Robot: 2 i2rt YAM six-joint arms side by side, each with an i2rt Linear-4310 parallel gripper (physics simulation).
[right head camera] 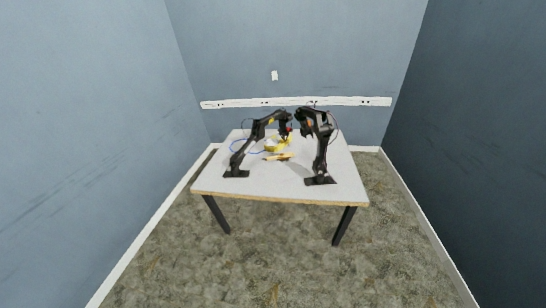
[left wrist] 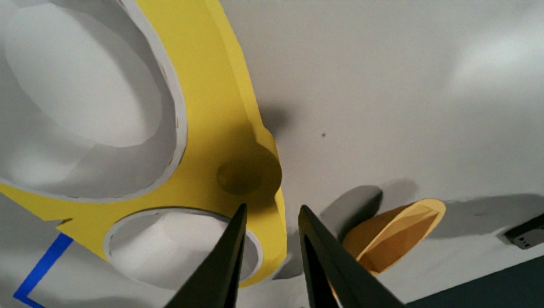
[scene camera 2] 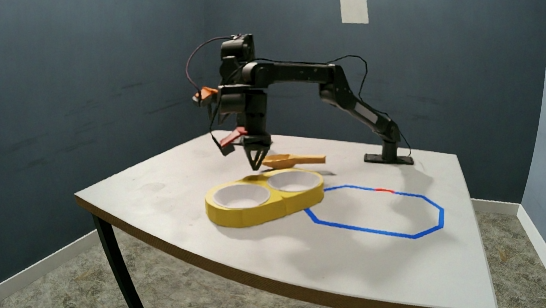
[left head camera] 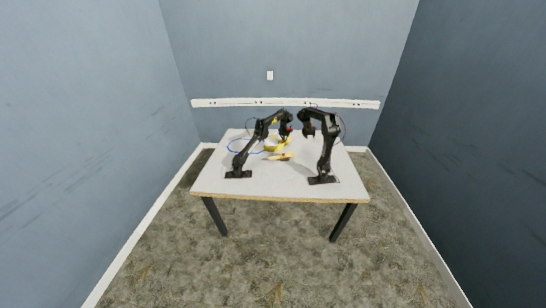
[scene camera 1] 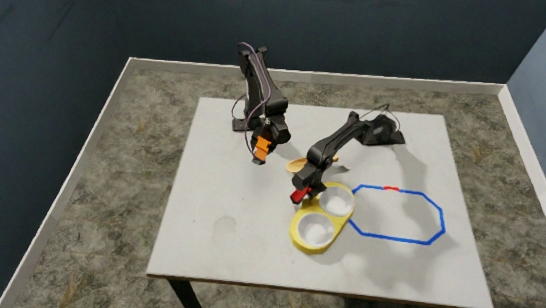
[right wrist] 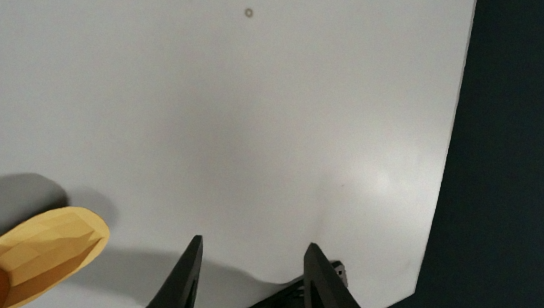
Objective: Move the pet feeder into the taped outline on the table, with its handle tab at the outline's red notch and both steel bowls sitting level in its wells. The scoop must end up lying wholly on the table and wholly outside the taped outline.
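Seen in the pictures: left gripper, between the fingertips: (right head camera: 284, 140) (left wrist: 273, 210) (scene camera 2: 254, 168) (left head camera: 284, 140) (scene camera 1: 307, 196); right gripper, between the fingertips: (right head camera: 309, 138) (scene camera 2: 214, 122) (left head camera: 310, 138) (right wrist: 256, 246); left arm's base, origin of its link: (right head camera: 236, 174) (scene camera 2: 388, 160) (left head camera: 238, 174) (scene camera 1: 381, 138); right arm's base, origin of its link: (right head camera: 318, 181) (left head camera: 321, 180) (scene camera 1: 253, 124) (right wrist: 290, 300).
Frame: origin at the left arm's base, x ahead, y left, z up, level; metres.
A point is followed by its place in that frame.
Observation:
The yellow feeder (scene camera 1: 306, 211) {x 0.390, y -0.391, z 0.045 m} (scene camera 2: 250, 216) {x 0.523, y -0.319, z 0.026 m} (left wrist: 215, 100) {x 0.396, y -0.413, z 0.045 m} stands mostly left of the blue outline (scene camera 1: 395, 238) {x 0.492, y -0.058, z 0.001 m} (scene camera 2: 365, 229) {x 0.491, y -0.062, z 0.001 m}, covering its left end in scene camera 1. Both bowls (scene camera 2: 241, 196) {x 0.426, y -0.383, z 0.023 m} (scene camera 2: 295, 181) {x 0.303, y -0.277, z 0.025 m} look level in its wells. The handle tab (left wrist: 267, 160) {x 0.351, y -0.399, z 0.046 m} faces away from the red notch (scene camera 1: 391, 188) {x 0.271, y -0.018, z 0.001 m} (scene camera 2: 384, 190) {x 0.271, y -0.019, z 0.001 m}. The wooden scoop (scene camera 1: 298, 164) {x 0.145, y -0.398, z 0.017 m} (scene camera 2: 282, 161) {x 0.183, y -0.351, z 0.036 m} (right wrist: 55, 240) {x 0.159, y -0.399, z 0.013 m} rests outside the outline, its handle raised above its shadow. My left gripper (scene camera 2: 256, 167) {x 0.335, y -0.382, z 0.066 m} (left wrist: 273, 210) {x 0.335, y -0.382, z 0.066 m} is slightly open and empty, above the feeder's tab side. My right gripper (right wrist: 256, 246) {x 0.194, y -0.573, z 0.157 m} is open and empty, high beside the scoop.
The left arm reaches over the scoop in scene camera 1. Its base (scene camera 2: 389, 159) {x 0.032, y 0.000, z 0.014 m} (scene camera 1: 382, 137) {x 0.029, y -0.012, z 0.044 m} stands beyond the outline's notch side. The right arm's base (scene camera 1: 242, 125) {x -0.095, y -0.642, z 0.010 m} stands at the table's upper left in that view. The table's edge (right wrist: 452, 125) {x 0.090, y -0.912, z 0.000 m} shows in the right wrist view.

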